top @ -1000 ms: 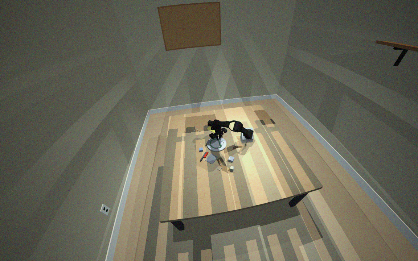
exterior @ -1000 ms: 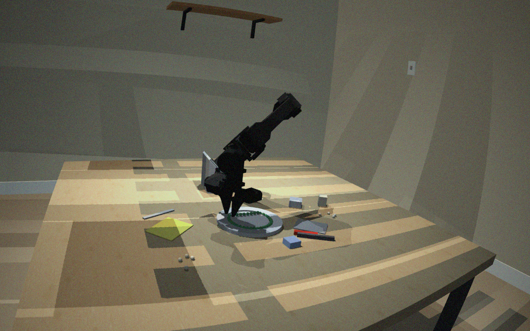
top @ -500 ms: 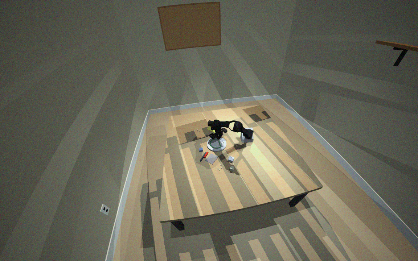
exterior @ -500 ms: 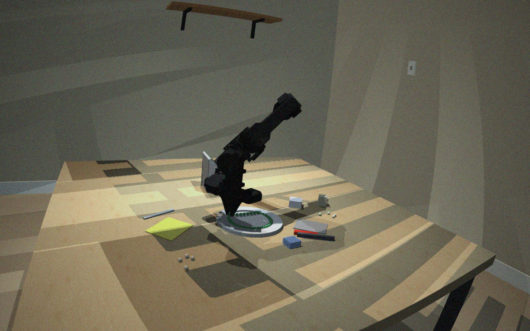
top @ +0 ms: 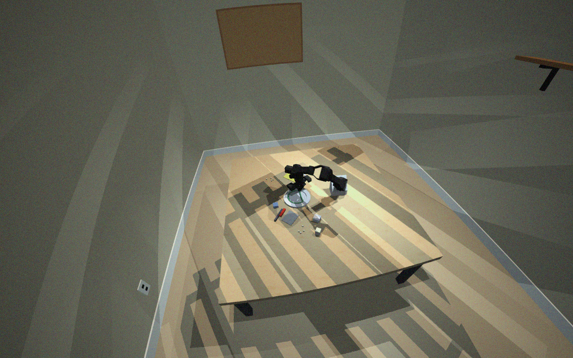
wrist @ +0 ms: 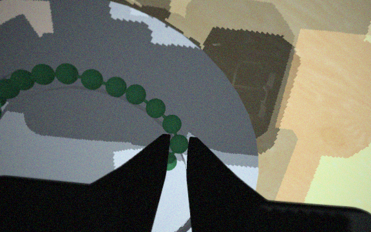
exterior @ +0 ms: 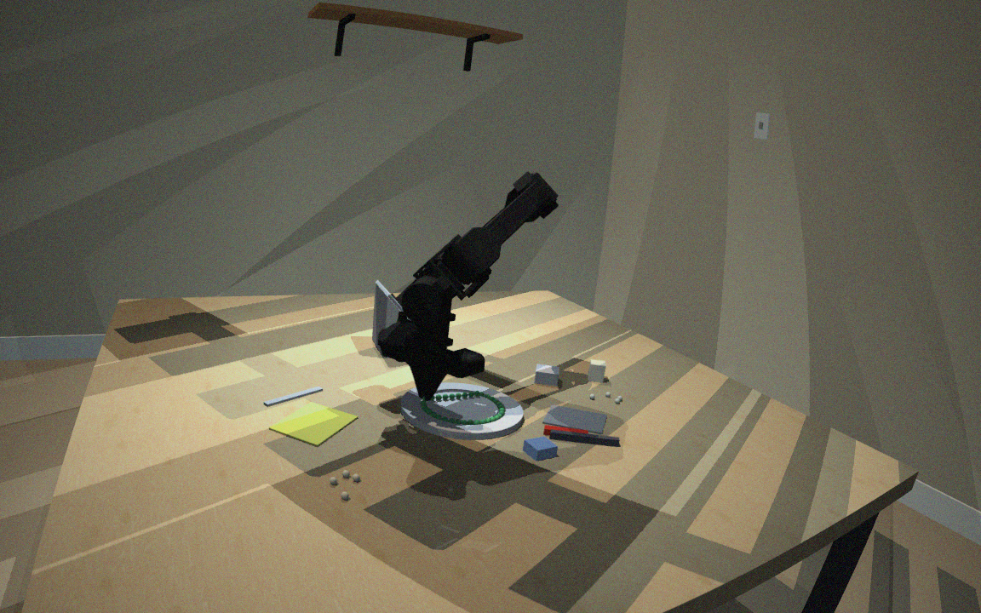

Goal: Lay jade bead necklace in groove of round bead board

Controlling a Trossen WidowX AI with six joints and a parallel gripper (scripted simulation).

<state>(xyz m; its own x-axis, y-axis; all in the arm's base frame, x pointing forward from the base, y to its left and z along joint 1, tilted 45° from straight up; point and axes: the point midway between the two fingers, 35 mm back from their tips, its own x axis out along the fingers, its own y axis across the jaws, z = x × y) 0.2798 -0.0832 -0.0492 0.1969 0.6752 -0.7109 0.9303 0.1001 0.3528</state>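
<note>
Now: gripper tip 4 cm short of the round grey bead board, 5 cm to the right of it and 1 cm above it. From my gripper tip the other things lie so: grey rod (10 cm behind, 20 cm to the right, 1 cm below); yellow sheet (1 cm ahead, 20 cm to the right, 1 cm below); blue block (21 cm ahead, 8 cm to the left, 1 cm below).
</note>
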